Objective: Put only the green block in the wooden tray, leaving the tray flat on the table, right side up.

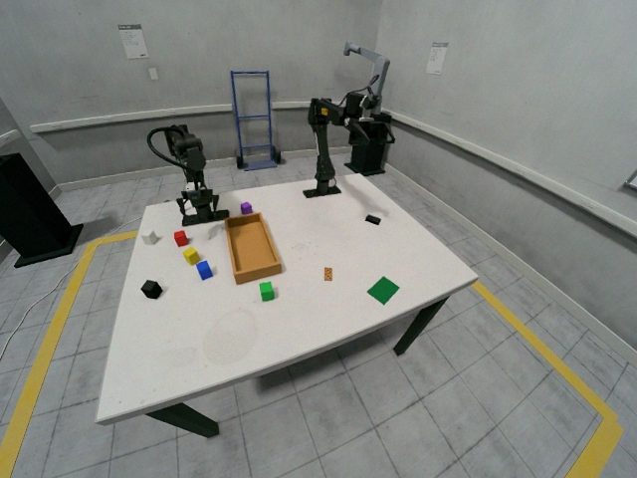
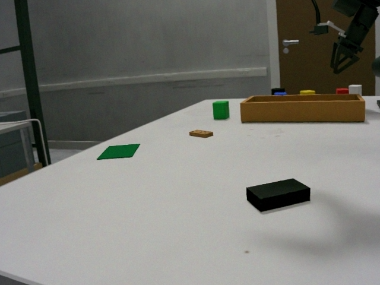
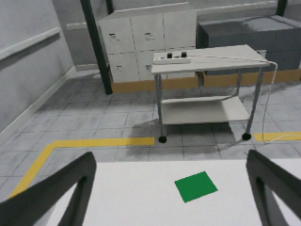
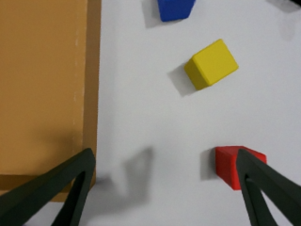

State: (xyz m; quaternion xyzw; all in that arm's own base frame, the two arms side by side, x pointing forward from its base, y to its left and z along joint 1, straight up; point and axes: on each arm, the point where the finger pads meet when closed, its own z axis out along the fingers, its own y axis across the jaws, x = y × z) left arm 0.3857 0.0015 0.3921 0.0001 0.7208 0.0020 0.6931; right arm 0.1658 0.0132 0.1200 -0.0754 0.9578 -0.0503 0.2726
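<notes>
Now: right hand 33 cm short of the green block, 13 cm to the right of it and 10 cm above it. From my right hand the other things lie so: red block: 10 cm below, 9 cm to the right, 4 cm behind; blue block: 17 cm ahead, 10 cm below, 3 cm to the right; yellow block: 10 cm below, 8 cm ahead, 6 cm to the right.
</notes>
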